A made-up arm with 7 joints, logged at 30 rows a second.
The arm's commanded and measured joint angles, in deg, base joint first. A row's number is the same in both.
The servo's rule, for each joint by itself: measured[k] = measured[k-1] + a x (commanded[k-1-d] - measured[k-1]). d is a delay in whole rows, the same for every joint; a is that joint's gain. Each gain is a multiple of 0.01, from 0.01 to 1. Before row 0 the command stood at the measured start. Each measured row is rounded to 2 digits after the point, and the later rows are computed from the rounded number. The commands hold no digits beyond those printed.
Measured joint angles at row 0:
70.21, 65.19, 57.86, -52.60, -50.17, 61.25, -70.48
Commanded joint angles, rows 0 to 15:
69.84, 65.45, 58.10, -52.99, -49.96, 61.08, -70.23
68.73, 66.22, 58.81, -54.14, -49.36, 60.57, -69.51
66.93, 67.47, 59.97, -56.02, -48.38, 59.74, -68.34
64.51, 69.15, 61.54, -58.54, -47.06, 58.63, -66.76
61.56, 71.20, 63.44, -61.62, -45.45, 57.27, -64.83
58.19, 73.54, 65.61, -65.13, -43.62, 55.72, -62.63
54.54, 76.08, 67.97, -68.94, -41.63, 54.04, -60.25
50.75, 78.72, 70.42, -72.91, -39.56, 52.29, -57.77
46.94, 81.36, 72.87, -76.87, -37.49, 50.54, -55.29
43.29, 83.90, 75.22, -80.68, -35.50, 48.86, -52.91
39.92, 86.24, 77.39, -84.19, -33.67, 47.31, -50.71
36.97, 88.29, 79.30, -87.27, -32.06, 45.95, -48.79
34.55, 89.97, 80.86, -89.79, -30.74, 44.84, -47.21
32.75, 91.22, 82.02, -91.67, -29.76, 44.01, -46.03
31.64, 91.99, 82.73, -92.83, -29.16, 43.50, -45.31
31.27, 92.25, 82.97, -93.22, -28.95, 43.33, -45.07
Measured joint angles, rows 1 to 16:
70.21, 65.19, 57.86, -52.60, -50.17, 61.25, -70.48
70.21, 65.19, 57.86, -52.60, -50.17, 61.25, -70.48
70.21, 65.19, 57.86, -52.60, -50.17, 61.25, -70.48
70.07, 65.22, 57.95, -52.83, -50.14, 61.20, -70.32
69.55, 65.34, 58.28, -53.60, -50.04, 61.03, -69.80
68.53, 65.60, 58.92, -55.03, -49.82, 60.68, -68.87
66.96, 66.03, 59.92, -57.10, -49.46, 60.13, -67.52
64.85, 66.65, 61.26, -59.77, -48.94, 59.36, -65.80
62.25, 67.48, 62.91, -62.93, -48.25, 58.38, -63.77
59.24, 68.51, 64.83, -66.48, -47.39, 57.21, -61.52
55.93, 69.74, 66.95, -70.27, -46.37, 55.88, -59.12
52.42, 71.13, 69.20, -74.16, -45.22, 54.44, -56.67
48.86, 72.66, 71.49, -78.01, -43.96, 52.93, -54.26
45.37, 74.29, 73.73, -81.66, -42.62, 51.41, -51.99
42.09, 75.97, 75.85, -84.97, -41.25, 49.94, -49.94
39.15, 77.65, 77.75, -87.81, -39.88, 48.56, -48.19
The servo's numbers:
d 3
a 0.39 0.12 0.38 0.59 0.13 0.27 0.64

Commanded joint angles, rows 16 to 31:
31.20, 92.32, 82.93, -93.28, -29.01, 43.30, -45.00
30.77, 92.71, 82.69, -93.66, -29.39, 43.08, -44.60
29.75, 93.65, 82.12, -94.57, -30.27, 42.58, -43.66
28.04, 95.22, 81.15, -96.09, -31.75, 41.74, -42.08
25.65, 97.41, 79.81, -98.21, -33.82, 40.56, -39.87
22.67, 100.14, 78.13, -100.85, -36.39, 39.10, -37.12
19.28, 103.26, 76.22, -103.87, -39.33, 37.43, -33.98
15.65, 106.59, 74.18, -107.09, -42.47, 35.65, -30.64
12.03, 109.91, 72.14, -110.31, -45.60, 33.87, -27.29
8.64, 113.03, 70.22, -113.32, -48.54, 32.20, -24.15
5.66, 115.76, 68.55, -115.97, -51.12, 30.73, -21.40
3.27, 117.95, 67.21, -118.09, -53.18, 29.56, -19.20
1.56, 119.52, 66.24, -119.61, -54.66, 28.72, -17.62
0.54, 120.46, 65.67, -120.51, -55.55, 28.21, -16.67
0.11, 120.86, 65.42, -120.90, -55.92, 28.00, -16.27
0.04, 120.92, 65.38, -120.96, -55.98, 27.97, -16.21
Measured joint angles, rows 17 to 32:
36.65, 79.28, 79.37, -90.09, -38.56, 47.33, -46.81
34.70, 80.81, 80.65, -91.71, -37.34, 46.30, -45.85
33.36, 82.18, 81.53, -92.60, -36.25, 45.50, -45.35
32.52, 83.40, 82.06, -93.00, -35.31, 44.91, -45.13
31.84, 84.52, 82.30, -93.39, -34.54, 44.42, -44.79
31.02, 85.62, 82.23, -94.09, -33.98, 43.92, -44.07
29.86, 86.77, 81.82, -95.27, -33.69, 43.33, -42.80
28.22, 88.05, 81.06, -97.00, -33.71, 42.58, -40.92
26.06, 89.50, 79.95, -99.27, -34.06, 41.64, -38.49
23.42, 91.15, 78.53, -101.98, -34.75, 40.50, -35.60
20.39, 93.00, 76.88, -104.99, -35.75, 39.19, -32.43
17.13, 95.03, 75.08, -108.13, -37.03, 37.75, -29.14
13.82, 97.19, 73.23, -111.19, -38.53, 36.25, -25.95
10.64, 99.42, 71.45, -114.01, -40.17, 34.76, -23.04
7.77, 101.64, 69.84, -116.42, -41.86, 33.36, -20.58
5.35, 103.79, 68.47, -118.30, -43.52, 32.11, -18.69

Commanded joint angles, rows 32 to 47:
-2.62, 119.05, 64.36, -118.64, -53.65, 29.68, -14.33
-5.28, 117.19, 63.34, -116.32, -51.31, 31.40, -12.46
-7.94, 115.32, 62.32, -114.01, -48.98, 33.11, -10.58
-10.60, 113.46, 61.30, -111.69, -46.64, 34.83, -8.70
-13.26, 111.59, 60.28, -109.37, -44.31, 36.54, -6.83
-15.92, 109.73, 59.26, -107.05, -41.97, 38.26, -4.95
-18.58, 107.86, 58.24, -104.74, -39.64, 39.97, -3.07
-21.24, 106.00, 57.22, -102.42, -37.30, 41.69, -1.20
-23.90, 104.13, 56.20, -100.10, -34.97, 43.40, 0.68
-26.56, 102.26, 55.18, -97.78, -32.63, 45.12, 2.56
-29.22, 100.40, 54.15, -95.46, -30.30, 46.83, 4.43
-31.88, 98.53, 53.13, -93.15, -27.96, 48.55, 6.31
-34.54, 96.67, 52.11, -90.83, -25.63, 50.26, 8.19
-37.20, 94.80, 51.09, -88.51, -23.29, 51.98, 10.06
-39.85, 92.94, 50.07, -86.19, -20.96, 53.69, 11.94
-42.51, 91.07, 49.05, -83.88, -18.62, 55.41, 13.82
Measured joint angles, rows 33 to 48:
3.47, 105.79, 67.41, -119.60, -45.08, 31.06, -17.40
2.16, 107.60, 66.65, -120.37, -46.49, 30.23, -16.68
1.33, 109.20, 66.17, -120.72, -47.72, 29.62, -16.38
-0.21, 110.38, 65.48, -119.49, -48.49, 29.64, -15.07
-2.19, 111.20, 64.67, -117.62, -48.86, 30.12, -13.40
-4.43, 111.69, 63.78, -115.49, -48.88, 30.93, -11.60
-6.84, 111.90, 62.84, -113.25, -48.59, 31.98, -9.74
-9.34, 111.86, 61.87, -110.96, -48.03, 33.21, -7.88
-11.91, 111.60, 60.88, -108.65, -47.24, 34.57, -6.00
-14.51, 111.15, 59.88, -106.34, -46.25, 36.03, -4.12
-17.13, 110.53, 58.87, -104.03, -45.09, 37.56, -2.25
-19.77, 109.76, 57.86, -101.71, -43.77, 39.14, -0.37
-22.42, 108.86, 56.84, -99.39, -42.32, 40.75, 1.51
-25.07, 107.84, 55.82, -97.07, -40.76, 42.39, 3.38
-27.73, 106.72, 54.80, -94.76, -39.10, 44.05, 5.26
-30.39, 105.51, 53.78, -92.44, -37.35, 45.73, 7.14

